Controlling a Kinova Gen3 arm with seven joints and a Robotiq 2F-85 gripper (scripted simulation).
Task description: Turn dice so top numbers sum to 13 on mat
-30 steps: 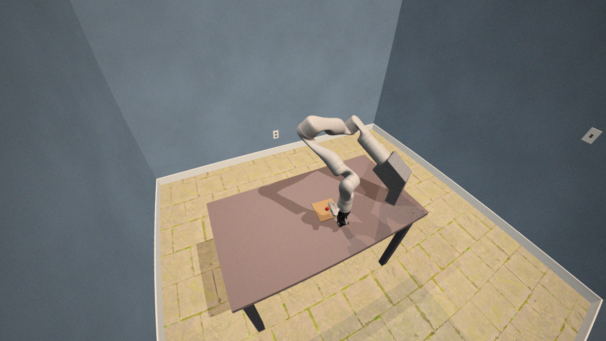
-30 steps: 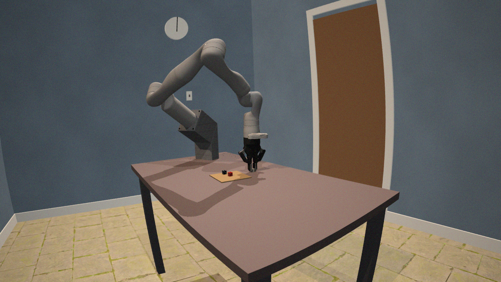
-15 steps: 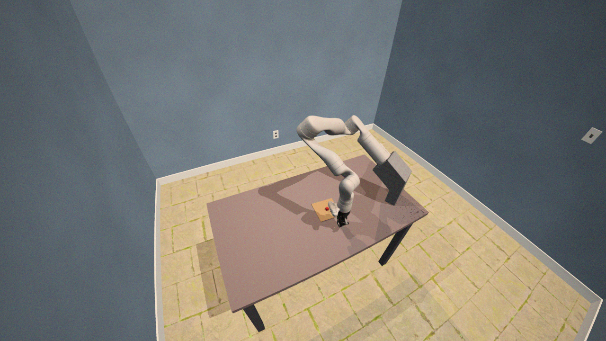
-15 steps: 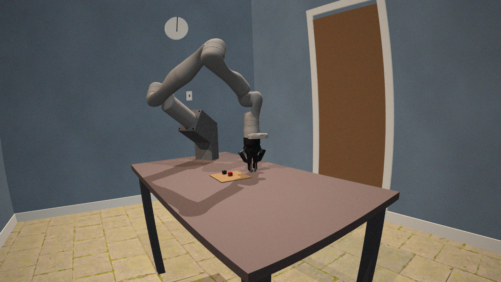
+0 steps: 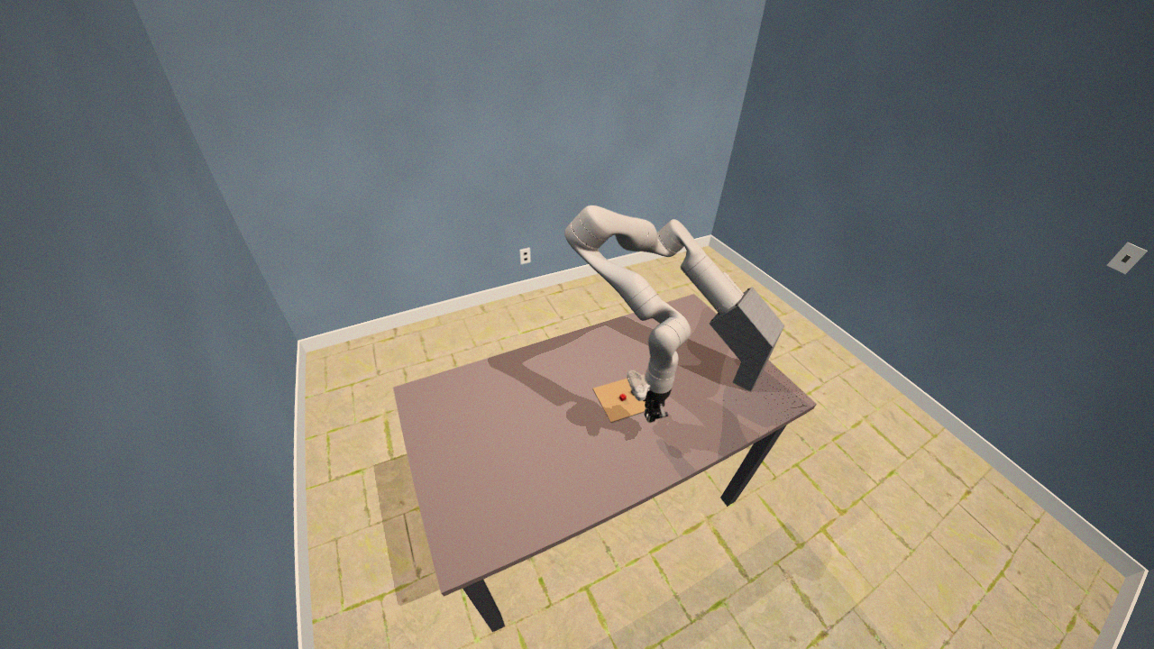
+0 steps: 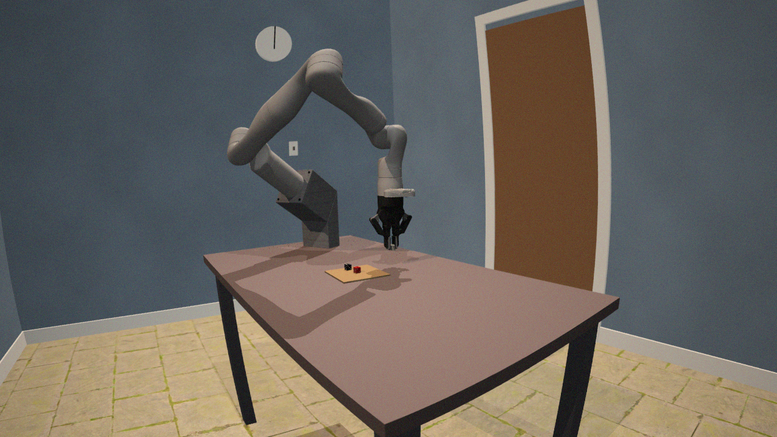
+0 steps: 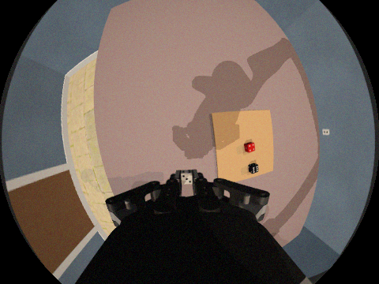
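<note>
Now: the red die 120 mm to the right of my hand, 60 mm below it and 30 mm behind it. Also, from my hand: tan mat 130 mm to the right, 70 mm below, 30 mm behind.
</note>
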